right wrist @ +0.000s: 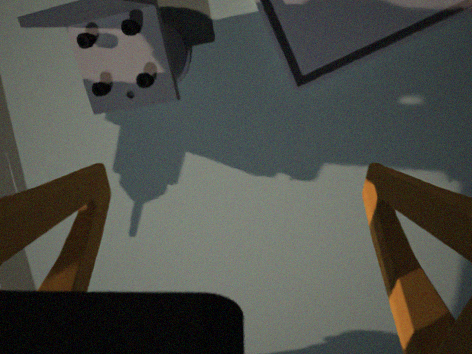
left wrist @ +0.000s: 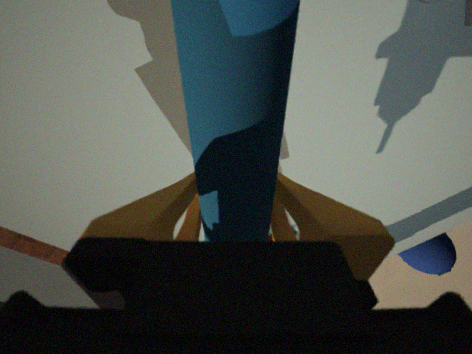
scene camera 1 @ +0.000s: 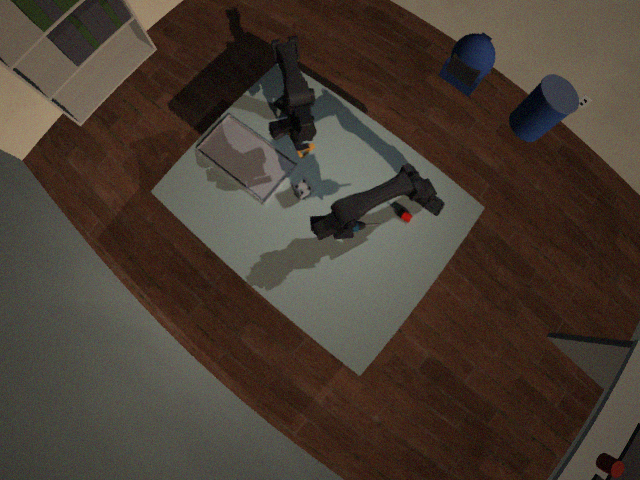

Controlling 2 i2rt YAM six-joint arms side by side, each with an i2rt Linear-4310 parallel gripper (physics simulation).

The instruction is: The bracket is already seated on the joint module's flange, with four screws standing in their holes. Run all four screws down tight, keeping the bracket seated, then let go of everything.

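Where they show: left gripper, fingertip midpoint: (left wrist: 236,176); right gripper, fingertip midpoint: (right wrist: 236,178) (scene camera 1: 297,148); left arm's base, origin of the base link: (scene camera 1: 421,197).
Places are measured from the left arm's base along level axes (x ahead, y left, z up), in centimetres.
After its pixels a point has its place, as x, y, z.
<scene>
The grey bracket (scene camera 1: 302,189) {27.8, -41.9, 6.6} (right wrist: 120,60) {26.9, -42.1, 6.6} sits against the joint module (right wrist: 187,25), whose dark body partly shows behind it. Four black screw heads (right wrist: 86,40) {29.1, -41.1, 7.4} (right wrist: 131,27) {28.0, -44.5, 7.4} (right wrist: 101,88) {26.0, -40.2, 7.7} (right wrist: 145,79) {24.8, -43.3, 7.4} stand out from the bracket face. My left gripper (scene camera 1: 351,227) {33.6, -20.2, 13.2} (left wrist: 236,176) {33.6, -20.2, 13.2} is shut on a blue-handled screwdriver (scene camera 1: 359,226) {30.4, -15.0, 16.8} (left wrist: 235,90) {37.7, -24.9, 17.1}, to the lower right of the bracket in scene camera 1 and apart from it. Its thin shaft points right there; the tip is out of the left wrist view. My right gripper (scene camera 1: 306,150) {18.8, -49.9, 19.3} (right wrist: 236,178) {18.8, -49.9, 19.3} is open and empty, above the bracket in the scene picture.
A shallow grey tray (scene camera 1: 280,183) {29.4, -52.2, 1.6} (right wrist: 300,80) {18.8, -51.8, 0.4} lies left of the bracket in scene camera 1. A red and black tool (scene camera 1: 405,216) {12.7, -1.9, 3.2} lies on the pale table top (scene camera 1: 336,289) {52.4, -9.1, 0.0} beneath the left arm. Blue bins (scene camera 1: 542,108) (scene camera 1: 474,54) stand beyond the table.
</scene>
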